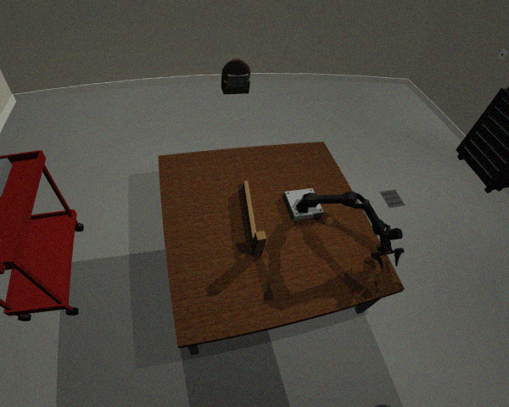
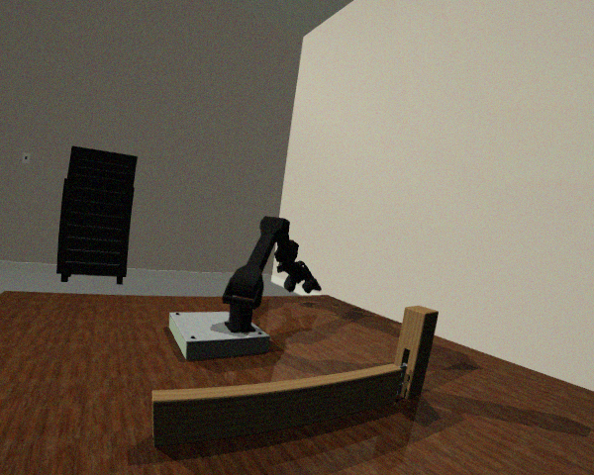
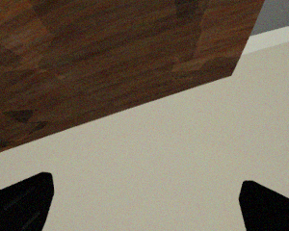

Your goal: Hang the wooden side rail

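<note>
My gripper tip is now 74 cm short of the headboard post, 24 cm to the left of it and 1 cm below it.
</note>
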